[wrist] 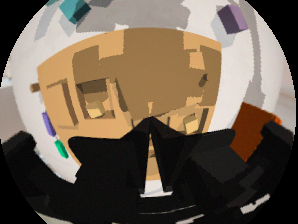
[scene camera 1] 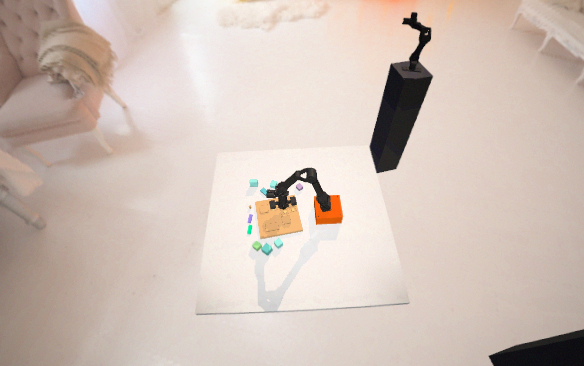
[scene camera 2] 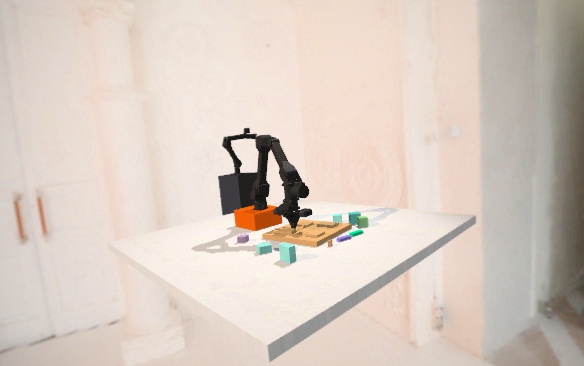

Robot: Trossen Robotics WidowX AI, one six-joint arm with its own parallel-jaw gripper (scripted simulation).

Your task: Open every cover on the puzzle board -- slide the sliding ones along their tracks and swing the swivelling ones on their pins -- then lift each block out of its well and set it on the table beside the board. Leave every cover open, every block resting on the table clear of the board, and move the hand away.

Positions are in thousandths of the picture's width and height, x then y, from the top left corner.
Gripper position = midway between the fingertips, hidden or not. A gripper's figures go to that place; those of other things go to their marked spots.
Labels:
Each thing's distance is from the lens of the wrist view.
my gripper (wrist: 502, 533): 10 cm
tan puzzle board (wrist: 297, 297): 11 cm

